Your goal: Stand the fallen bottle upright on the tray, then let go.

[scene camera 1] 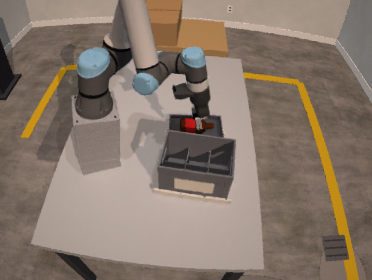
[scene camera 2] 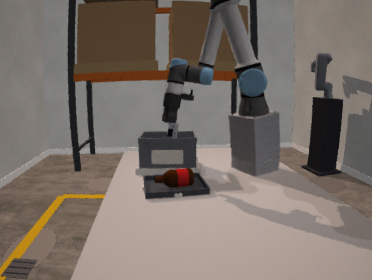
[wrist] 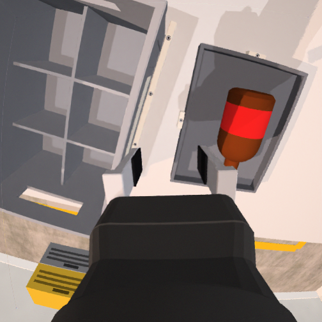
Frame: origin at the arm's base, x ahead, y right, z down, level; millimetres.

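Where they show: gripper, between the fingertips: (scene camera 1: 197, 123) (scene camera 2: 171, 137); arm's base, origin of its link: (scene camera 1: 94, 106) (scene camera 2: 253, 113).
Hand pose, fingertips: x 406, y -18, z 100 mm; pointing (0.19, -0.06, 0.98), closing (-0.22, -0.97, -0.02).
Things, the pixels of their top centre, and the offset from my fingertips. "*": a spot on its surface instead.
- brown bottle with a red label, centre of its top: (scene camera 2: 173, 169) (scene camera 1: 197, 120) dx +10, dy -130, dz +109 mm
- shallow dark tray, a spot on its surface: (scene camera 2: 197, 191) * dx -69, dy -221, dz +173 mm
- grey crate with compartments, centre of its top: (scene camera 1: 198, 152) (scene camera 2: 167, 134) dx +1, dy +137, dz +13 mm
The brown bottle with a red label (scene camera 1: 188, 125) (scene camera 2: 180, 177) (wrist: 246, 122) lies on its side in the shallow dark tray (scene camera 2: 197, 191) (wrist: 200, 100). Its neck points right in scene camera 1, left in scene camera 2, and toward the bottom in the wrist view. My gripper (scene camera 1: 199, 121) (scene camera 2: 172, 132) (wrist: 169, 158) is open and empty, above the gap between tray and crate. In the wrist view its right finger overlaps the tray's near corner and partly hides the bottle's neck; its left finger appears by the crate's edge.
A grey crate with compartments (scene camera 1: 167, 175) (scene camera 2: 167, 142) (wrist: 145, 60) stands close beside the tray, its walls much higher than the tray's. The arm's grey pedestal (scene camera 1: 97, 145) (scene camera 2: 255, 142) stands on the table, at the left in scene camera 1.
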